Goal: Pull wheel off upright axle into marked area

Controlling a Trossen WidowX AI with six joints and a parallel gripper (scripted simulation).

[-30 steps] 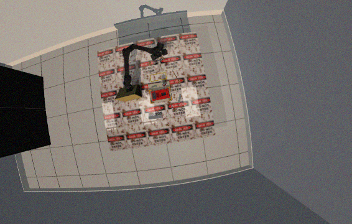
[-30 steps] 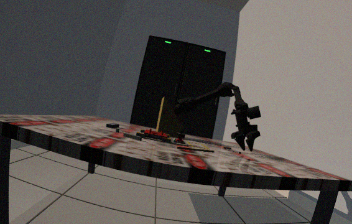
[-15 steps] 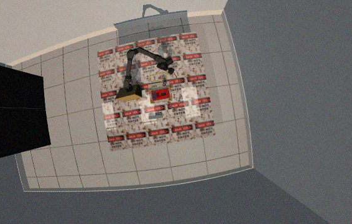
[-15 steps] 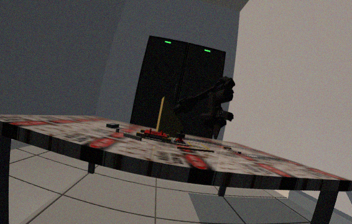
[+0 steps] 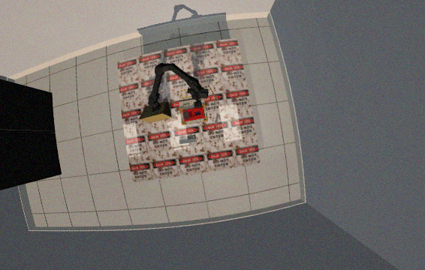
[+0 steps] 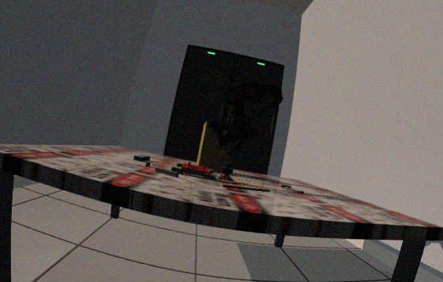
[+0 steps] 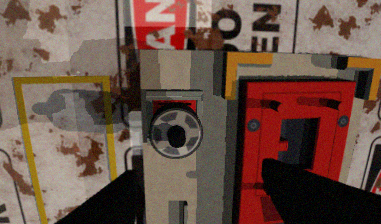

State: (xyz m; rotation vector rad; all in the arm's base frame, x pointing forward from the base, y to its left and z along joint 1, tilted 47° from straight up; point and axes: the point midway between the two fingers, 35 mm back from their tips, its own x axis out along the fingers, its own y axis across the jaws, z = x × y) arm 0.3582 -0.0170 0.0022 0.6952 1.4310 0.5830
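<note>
Right now the grey fixture plate is 100 mm below my gripper tip, 80 mm to the right of it and 70 mm behind it.
</note>
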